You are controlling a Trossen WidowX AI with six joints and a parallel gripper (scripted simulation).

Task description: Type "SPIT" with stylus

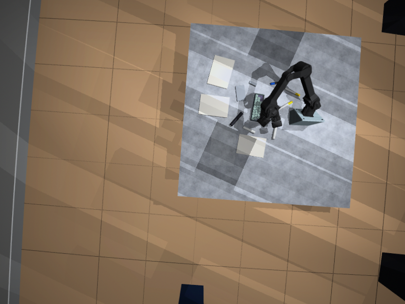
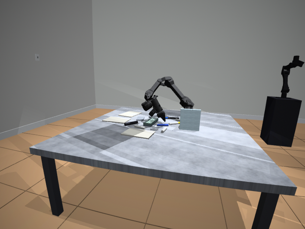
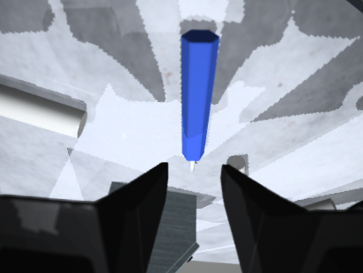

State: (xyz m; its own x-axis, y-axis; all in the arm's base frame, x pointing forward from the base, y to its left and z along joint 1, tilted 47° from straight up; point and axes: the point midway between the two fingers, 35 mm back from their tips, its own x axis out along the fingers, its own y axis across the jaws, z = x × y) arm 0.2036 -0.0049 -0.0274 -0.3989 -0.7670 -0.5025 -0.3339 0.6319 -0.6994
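The blue stylus is 3 cm below my gripper tip, 2 cm behind it and 1 cm to the right of it. Round my gripper tip: grey slab 26 cm ahead, 14 cm to the right, 4 cm below.
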